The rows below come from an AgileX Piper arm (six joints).
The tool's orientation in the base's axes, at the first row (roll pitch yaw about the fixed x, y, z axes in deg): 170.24, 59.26, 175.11
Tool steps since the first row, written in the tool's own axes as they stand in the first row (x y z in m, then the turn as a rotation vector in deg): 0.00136, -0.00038, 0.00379, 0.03, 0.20, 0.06; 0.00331, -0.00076, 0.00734, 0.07, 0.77, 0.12; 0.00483, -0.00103, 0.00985, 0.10, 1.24, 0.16; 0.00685, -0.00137, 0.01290, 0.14, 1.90, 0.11; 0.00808, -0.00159, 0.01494, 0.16, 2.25, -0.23; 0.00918, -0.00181, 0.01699, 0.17, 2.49, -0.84; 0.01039, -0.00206, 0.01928, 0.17, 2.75, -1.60
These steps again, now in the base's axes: 0.00258, 0.00005, -0.00311, 0.02, 0.21, -0.04; 0.00466, 0.00010, -0.00661, 0.02, 0.78, -0.05; 0.00606, 0.00014, -0.00920, 0.01, 1.25, -0.06; 0.00767, 0.00018, -0.01250, -0.09, 1.91, -0.01; 0.00881, 0.00022, -0.01461, -0.42, 2.22, 0.17; 0.01002, 0.00024, -0.01661, -0.96, 2.40, 0.49; 0.01138, 0.00027, -0.01882, -1.63, 2.59, 0.90
